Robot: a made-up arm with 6 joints.
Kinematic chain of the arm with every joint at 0, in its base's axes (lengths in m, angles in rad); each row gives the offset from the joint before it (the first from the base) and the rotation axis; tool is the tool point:
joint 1: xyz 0 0 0.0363 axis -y
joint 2: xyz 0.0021 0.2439 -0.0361 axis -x
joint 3: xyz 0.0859 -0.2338 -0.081 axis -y
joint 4: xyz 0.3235 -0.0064 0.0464 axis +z
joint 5: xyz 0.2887 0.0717 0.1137 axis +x
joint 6: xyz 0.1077 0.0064 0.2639 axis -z
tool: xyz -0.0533 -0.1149 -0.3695
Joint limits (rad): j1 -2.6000..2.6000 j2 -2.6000..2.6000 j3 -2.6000..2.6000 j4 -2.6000..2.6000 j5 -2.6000..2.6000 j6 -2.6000..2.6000
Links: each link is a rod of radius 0.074 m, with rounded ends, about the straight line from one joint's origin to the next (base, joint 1, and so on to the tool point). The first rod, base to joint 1, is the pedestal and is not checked.
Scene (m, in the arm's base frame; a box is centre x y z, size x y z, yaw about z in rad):
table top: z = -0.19
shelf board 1: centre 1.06 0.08 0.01 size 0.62 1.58 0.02 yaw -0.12
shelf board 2: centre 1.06 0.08 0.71 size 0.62 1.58 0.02 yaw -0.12
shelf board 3: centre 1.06 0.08 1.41 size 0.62 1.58 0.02 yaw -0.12
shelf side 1: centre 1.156 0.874 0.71 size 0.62 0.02 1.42 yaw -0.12
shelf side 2: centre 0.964 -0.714 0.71 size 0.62 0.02 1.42 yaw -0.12
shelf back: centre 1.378 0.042 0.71 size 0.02 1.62 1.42 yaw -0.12
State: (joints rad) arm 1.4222 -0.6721 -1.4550 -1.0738 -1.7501 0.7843
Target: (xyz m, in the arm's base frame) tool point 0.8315 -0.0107 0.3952
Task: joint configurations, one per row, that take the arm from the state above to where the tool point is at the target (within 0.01 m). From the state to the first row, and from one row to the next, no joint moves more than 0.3 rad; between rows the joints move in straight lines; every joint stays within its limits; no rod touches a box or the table.
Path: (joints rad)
1: 1.4176 -0.5676 -1.4363 -1.0064 -1.8419 0.4948
2: 1.4130 -0.4632 -1.4177 -0.9390 -1.9338 0.2053
3: 1.4083 -0.3587 -1.3990 -0.8717 -2.0256 -0.0841

